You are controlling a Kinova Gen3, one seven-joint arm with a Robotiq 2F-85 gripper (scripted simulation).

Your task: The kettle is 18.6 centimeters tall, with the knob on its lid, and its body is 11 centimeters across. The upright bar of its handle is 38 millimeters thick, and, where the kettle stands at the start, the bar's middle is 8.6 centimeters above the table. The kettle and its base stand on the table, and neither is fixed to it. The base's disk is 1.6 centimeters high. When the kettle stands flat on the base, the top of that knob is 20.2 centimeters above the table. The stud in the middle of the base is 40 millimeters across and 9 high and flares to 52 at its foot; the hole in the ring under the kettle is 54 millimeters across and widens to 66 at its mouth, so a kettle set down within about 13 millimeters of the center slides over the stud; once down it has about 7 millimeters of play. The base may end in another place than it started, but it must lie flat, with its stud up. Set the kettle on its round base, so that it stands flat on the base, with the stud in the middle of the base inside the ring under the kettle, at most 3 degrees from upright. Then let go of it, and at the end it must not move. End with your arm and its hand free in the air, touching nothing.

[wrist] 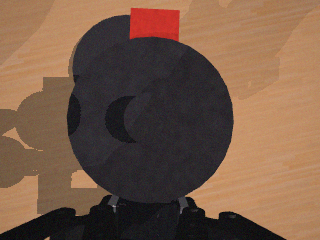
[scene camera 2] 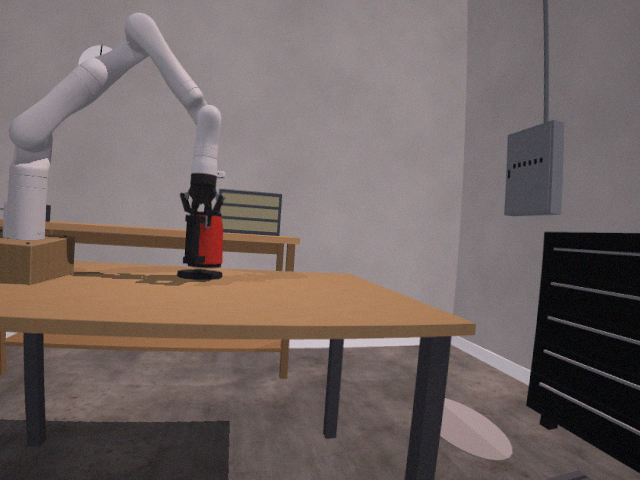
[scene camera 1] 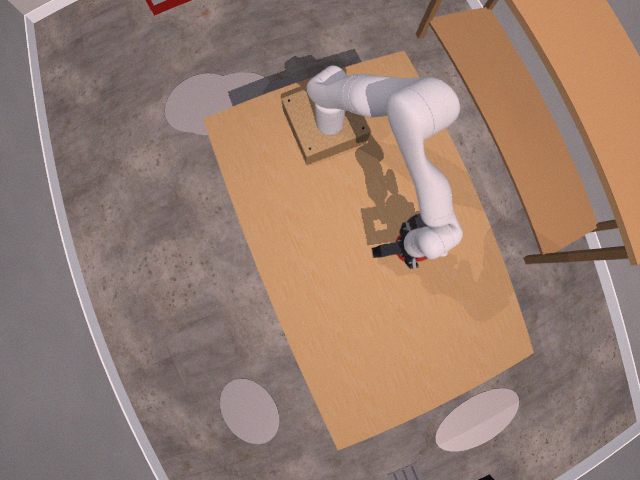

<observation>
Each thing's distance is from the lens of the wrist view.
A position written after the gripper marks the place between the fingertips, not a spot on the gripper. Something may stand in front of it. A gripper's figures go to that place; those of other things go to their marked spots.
gripper (wrist: pixel 148 202): 0.18 m
round black base (wrist: pixel 112 30): 0.35 m
</observation>
